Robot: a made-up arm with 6 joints.
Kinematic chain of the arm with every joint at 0, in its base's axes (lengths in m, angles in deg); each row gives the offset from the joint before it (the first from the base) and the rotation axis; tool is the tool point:
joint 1: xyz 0 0 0.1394 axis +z
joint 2: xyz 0 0 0 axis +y
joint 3: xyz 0 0 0.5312 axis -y
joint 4: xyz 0 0 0 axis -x
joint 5: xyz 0.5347 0 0 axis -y
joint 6: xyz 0 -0.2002 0 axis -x
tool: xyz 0 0 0
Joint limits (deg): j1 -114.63..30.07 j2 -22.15..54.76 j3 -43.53..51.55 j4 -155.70..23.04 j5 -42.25..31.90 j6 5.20..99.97
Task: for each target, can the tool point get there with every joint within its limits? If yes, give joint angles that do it. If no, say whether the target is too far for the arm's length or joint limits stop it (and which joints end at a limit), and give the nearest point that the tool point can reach.
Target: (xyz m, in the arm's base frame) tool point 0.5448 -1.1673 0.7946
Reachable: no: too far | nearest point 0.3962 -0.8490 0.6159 | short by 0.394 m
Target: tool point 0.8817 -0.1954 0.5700
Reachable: yes | joints 0.23 40.71 41.28 6.48 -27.62 36.80
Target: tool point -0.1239 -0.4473 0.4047
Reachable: yes | joints -81.93 -4.92 -26.17 -22.08 15.93 77.08
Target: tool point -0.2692 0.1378 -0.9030
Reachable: no: joint limits stop it (at a limit: joint 1, joint 2) | nearest point -0.2155 -0.1852 -0.0842 | short by 0.882 m
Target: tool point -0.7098 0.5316 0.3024
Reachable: no: joint limits stop it (at a limit: joint 1, joint 2, joint 3) | nearest point -0.2859 -0.1699 0.3752 | short by 0.823 m
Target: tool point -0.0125 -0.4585 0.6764
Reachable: yes | joints -80.63 -12.35 8.12 -64.25 20.62 31.42
